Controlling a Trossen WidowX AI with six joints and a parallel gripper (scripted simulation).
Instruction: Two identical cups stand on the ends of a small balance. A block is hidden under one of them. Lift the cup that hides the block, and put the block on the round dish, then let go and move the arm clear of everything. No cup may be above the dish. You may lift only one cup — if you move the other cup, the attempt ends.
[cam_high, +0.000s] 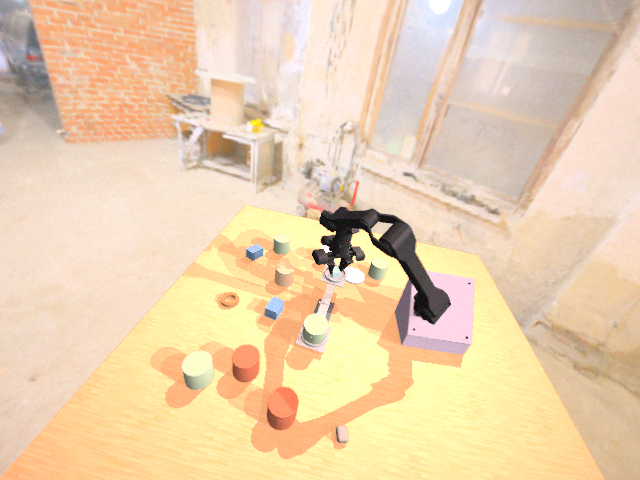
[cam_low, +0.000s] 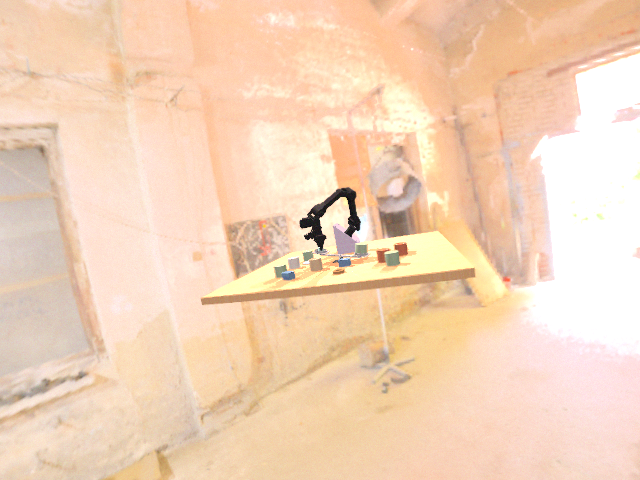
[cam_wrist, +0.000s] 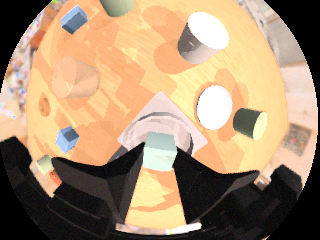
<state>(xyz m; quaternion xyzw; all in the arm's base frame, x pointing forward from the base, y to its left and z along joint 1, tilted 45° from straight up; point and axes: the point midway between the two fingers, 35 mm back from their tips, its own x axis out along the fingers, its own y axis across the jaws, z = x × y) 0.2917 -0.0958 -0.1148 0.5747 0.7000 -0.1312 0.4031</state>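
My gripper tip is 9 cm past the round white dish, 11 cm to the left of it and 8 cm above it. Also, from my gripper tip: pale teal block: right at my gripper tip; then small balance: 3 cm ahead, 12 cm to the left, 6 cm below.
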